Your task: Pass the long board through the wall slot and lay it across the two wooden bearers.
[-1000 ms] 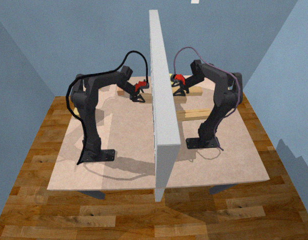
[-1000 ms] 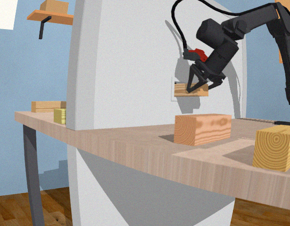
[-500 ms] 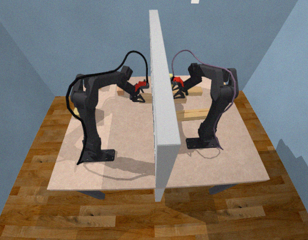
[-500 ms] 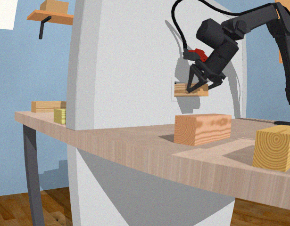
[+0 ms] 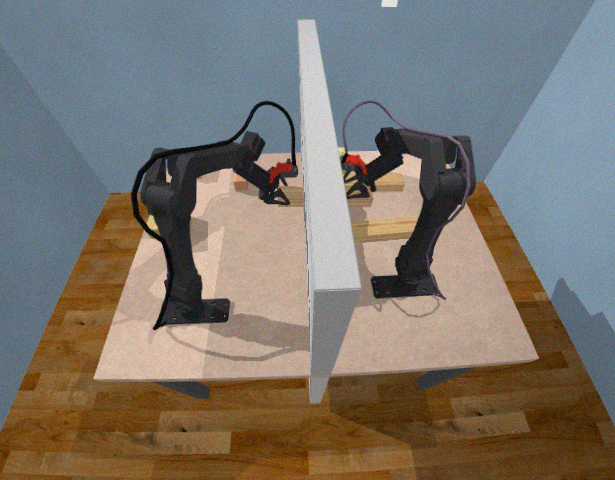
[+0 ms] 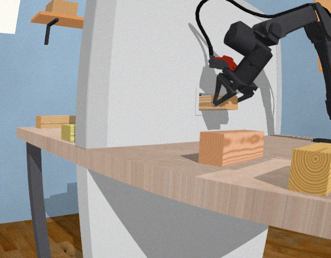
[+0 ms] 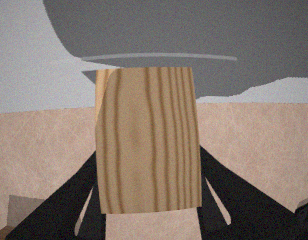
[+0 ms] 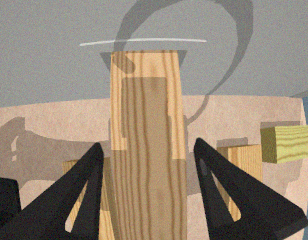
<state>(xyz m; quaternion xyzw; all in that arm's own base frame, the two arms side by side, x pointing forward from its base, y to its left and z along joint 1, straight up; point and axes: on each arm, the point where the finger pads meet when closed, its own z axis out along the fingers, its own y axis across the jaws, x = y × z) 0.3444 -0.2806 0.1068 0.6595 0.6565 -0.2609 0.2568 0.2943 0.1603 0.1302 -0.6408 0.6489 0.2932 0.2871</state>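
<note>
Now: the long board 60 mm to the left of my right hand and 30 mm below it. The rest, counted from my right hand: orange block 350 mm to the left, 250 mm ahead, 110 mm below; then yellow block 540 mm to the left, 340 mm ahead, 110 mm below; then yellow-green offcut 280 mm ahead, 110 mm below, 40 mm to the right.
</note>
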